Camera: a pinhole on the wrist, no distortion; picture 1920 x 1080 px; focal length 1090.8 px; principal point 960.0 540.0 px. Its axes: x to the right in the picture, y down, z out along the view. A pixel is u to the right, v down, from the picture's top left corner.
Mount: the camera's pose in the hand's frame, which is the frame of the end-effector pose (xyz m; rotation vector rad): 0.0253 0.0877 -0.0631 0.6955 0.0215 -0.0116
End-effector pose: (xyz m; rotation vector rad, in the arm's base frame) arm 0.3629 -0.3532 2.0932 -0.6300 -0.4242 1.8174
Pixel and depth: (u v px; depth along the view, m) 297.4 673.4 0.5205
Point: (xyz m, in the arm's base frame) 0.3461 -0.5486 2.5697
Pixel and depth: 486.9 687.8 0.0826
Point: 0.3272 -0.3756 2.0769
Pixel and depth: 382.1 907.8 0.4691
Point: 0.2379 -0.5176 2.5106
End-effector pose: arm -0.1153 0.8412 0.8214 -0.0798 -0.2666 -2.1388
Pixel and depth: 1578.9 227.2 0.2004
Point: -0.2664 0.7820 0.8803
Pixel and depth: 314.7 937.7 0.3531
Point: -0.0646 1.0710 1.0748
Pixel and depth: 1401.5 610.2 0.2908
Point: -0.2752 0.8023 0.9965
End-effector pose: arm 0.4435 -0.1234 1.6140 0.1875 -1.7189 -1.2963
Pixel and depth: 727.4 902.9 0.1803
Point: 0.3707 -0.0331 1.6240
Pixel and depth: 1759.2 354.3 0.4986
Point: -0.0797 -0.3195 1.6020
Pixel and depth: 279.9 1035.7 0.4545
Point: 0.2458 0.2923 1.4364
